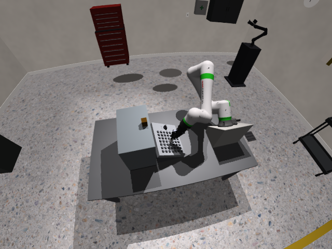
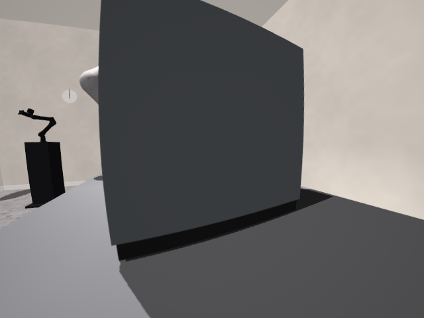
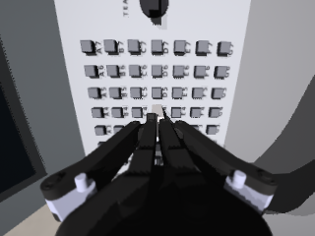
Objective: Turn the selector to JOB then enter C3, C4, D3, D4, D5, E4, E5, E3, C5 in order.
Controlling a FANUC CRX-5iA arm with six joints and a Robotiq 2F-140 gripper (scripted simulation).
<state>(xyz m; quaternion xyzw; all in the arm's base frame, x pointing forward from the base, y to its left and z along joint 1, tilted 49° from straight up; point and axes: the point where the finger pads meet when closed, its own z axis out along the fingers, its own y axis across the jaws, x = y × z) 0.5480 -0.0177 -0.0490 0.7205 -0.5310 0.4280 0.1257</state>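
Now: the key 10 mm ahead of my hand, 40 mm to the left of it and 30 mm below it. Round my hand: white keypad panel 40 mm ahead, 50 mm to the right, 60 mm below; black selector knob 30 mm ahead, 160 mm to the right, 20 mm below.
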